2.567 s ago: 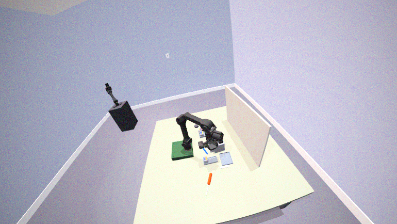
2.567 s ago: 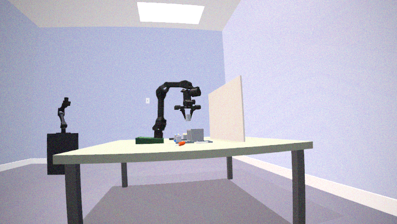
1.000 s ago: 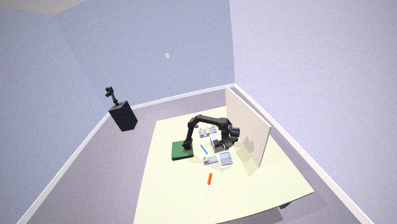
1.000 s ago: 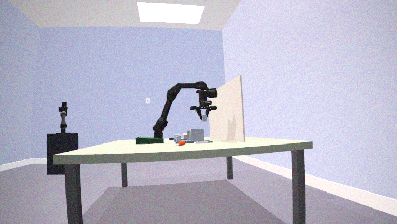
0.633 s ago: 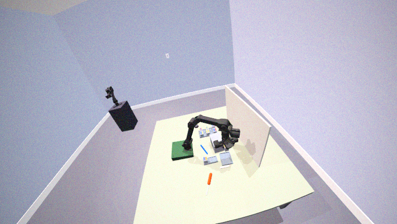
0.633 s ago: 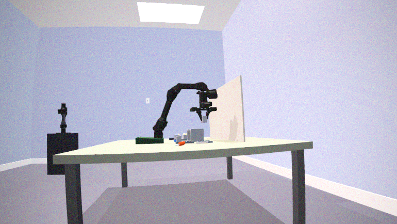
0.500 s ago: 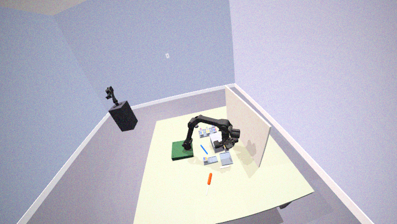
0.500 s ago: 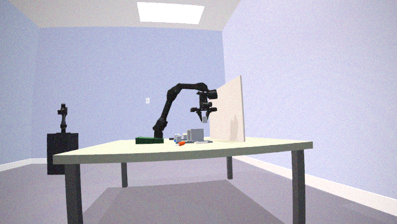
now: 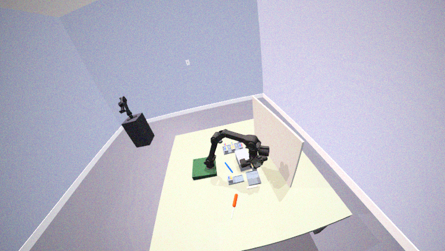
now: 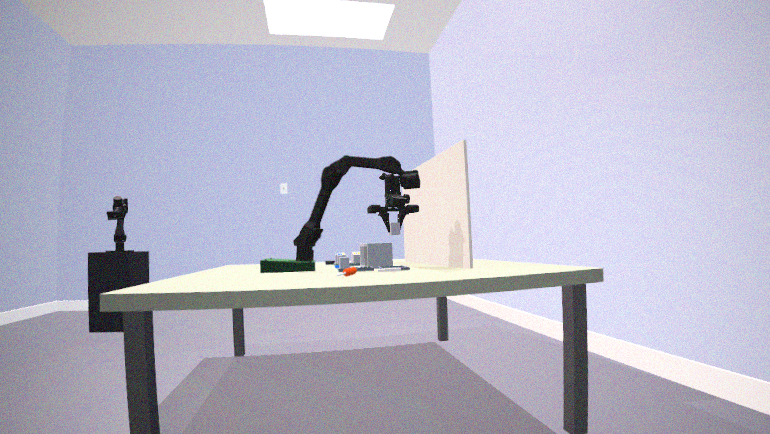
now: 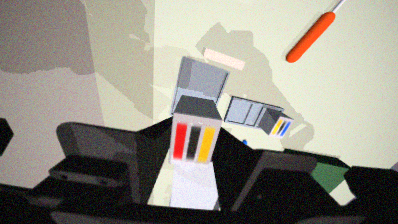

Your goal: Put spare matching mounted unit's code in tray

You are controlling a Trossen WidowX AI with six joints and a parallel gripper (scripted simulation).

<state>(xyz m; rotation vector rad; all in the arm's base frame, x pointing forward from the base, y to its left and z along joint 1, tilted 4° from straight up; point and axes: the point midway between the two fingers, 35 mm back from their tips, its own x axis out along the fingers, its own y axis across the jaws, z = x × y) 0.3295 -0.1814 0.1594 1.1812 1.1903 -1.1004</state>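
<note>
The flat grey tray lies 130 mm below my gripper tip and 10 mm behind it. The rest, counted from my gripper tip: tall beige board (200 mm ahead, 190 mm to the left, 90 mm above); then white mounted unit (180 mm to the left, 90 mm below, 50 mm behind); then blue pen (180 mm behind, 160 mm to the left, 130 mm below).
</note>
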